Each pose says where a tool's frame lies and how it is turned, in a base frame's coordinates. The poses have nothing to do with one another.
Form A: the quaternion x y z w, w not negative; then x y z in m.
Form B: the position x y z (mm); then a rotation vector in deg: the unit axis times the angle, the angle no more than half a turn. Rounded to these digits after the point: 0 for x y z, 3 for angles.
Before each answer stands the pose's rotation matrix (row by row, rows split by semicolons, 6 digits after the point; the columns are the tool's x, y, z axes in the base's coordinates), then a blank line. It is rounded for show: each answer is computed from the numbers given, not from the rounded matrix.
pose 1, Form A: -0.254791 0.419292 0.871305 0.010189 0.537 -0.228 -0.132
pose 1, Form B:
-0.869956 -0.231419 -0.435457; -0.195908 -0.648181 0.735854; -0.452545 0.725470 0.518552

537 -228 -132 -45.567 74.987 155.826
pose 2, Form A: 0.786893 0.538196 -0.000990 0.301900 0.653 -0.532 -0.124
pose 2, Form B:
0.420688 0.847603 0.323405; 0.846407 -0.238403 -0.476192; -0.326521 0.474060 -0.817711

653 -532 -124 119.566 81.777 -0.150
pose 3, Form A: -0.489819 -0.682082 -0.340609 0.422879 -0.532 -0.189 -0.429
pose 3, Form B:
-0.162501 0.956267 -0.243203; 0.380121 0.288125 0.878915; 0.910550 0.050378 -0.410318

-532 -189 -429 -70.251 -97.826 -48.851
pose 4, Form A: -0.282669 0.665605 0.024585 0.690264 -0.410 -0.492 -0.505
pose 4, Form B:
0.112732 -0.410232 0.904987; -0.342351 0.838988 0.422960; -0.932785 -0.357504 -0.045863

-410 -492 -505 -36.214 85.273 3.150
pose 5, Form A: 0.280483 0.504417 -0.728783 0.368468 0.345 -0.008 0.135
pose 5, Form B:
-0.571121 0.820027 -0.037099; -0.254106 -0.219590 -0.941919; -0.780545 -0.528523 0.333786

345 -8 135 41.261 74.204 -107.210
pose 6, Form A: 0.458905 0.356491 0.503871 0.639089 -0.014 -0.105 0.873
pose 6, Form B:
0.238057 -0.316846 0.918116; 0.971227 0.071041 -0.227311; 0.006799 0.945813 0.324641

-14 -105 873 59.995 46.606 65.873
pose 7, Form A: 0.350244 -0.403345 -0.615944 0.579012 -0.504 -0.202 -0.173
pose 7, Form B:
-0.084148 0.430740 -0.898545; -0.995816 -0.004116 0.091285; 0.035622 0.902467 0.429284

-504 -202 -173 46.926 -54.041 -82.525
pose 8, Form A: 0.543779 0.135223 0.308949 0.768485 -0.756 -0.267 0.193
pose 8, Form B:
0.772530 -0.327783 0.543834; 0.621908 0.217709 -0.752218; 0.128166 0.919326 0.372038

-756 -267 193 67.616 16.814 38.416
